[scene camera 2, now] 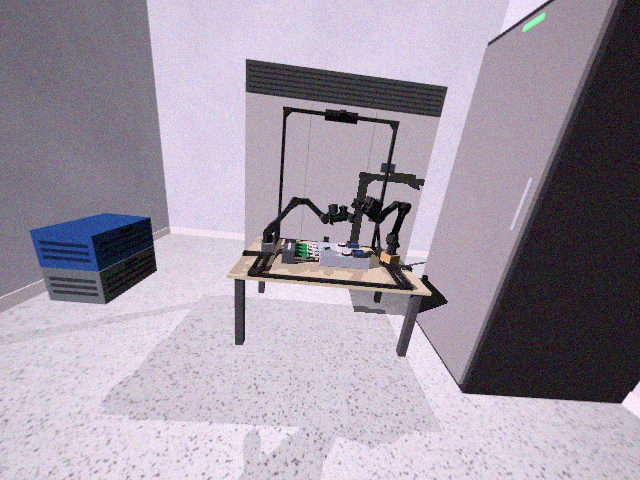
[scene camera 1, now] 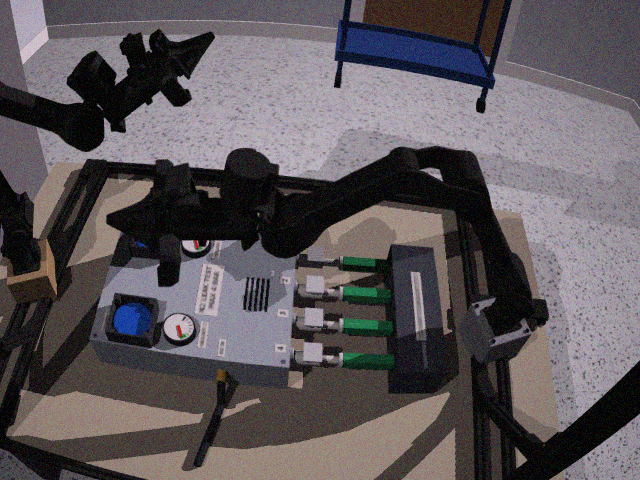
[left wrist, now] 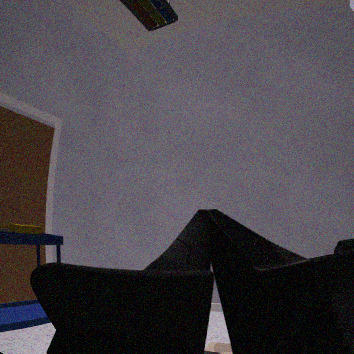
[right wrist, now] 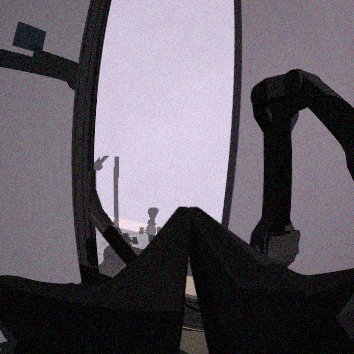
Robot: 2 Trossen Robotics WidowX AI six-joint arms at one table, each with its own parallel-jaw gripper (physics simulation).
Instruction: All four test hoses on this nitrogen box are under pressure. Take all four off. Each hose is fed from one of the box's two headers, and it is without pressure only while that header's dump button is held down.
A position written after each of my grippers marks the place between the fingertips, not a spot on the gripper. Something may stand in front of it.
My left gripper (scene camera 1: 213,34) is shut and holds nothing. My right gripper (scene camera 1: 106,219) is shut and holds nothing. I also see a grey nitrogen box (scene camera 1: 234,307), a blue dump button (scene camera 1: 132,318) and a dark block (scene camera 1: 417,342).
My left gripper also shows in the left wrist view (left wrist: 206,218). My right gripper shows as well in the right wrist view (right wrist: 186,216). The grey nitrogen box also shows in scene camera 2 (scene camera 2: 329,254).
